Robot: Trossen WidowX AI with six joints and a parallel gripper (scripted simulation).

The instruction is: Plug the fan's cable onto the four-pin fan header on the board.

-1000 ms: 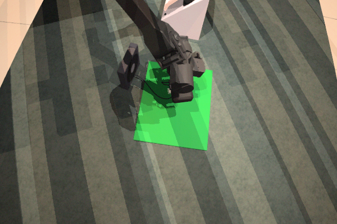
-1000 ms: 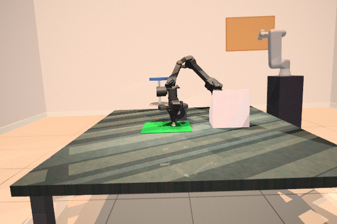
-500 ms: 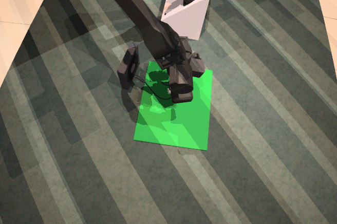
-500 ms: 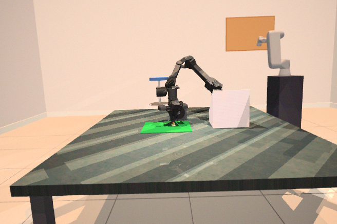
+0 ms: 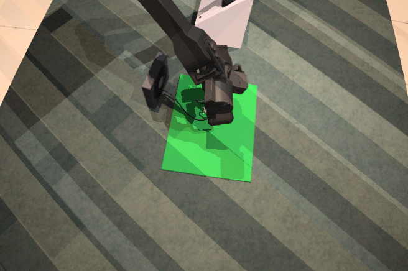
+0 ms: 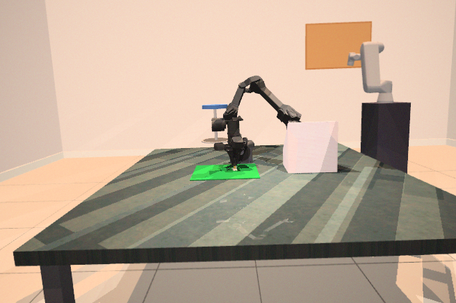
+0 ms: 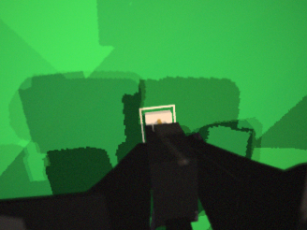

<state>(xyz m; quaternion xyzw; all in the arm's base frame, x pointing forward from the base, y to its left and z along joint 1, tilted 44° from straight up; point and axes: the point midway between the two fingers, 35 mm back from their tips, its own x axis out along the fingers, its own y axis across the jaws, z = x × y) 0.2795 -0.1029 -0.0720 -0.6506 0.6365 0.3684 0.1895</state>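
My gripper tip is now 10 mm to the left of the four-pin header and 40 mm above it. The rest, counted from my gripper tip: dark square fan 40 mm behind, 150 mm to the right, 20 mm above; dark fan plug 10 mm to the right, 10 mm above; green board 50 mm ahead, 10 mm to the left, 50 mm below.
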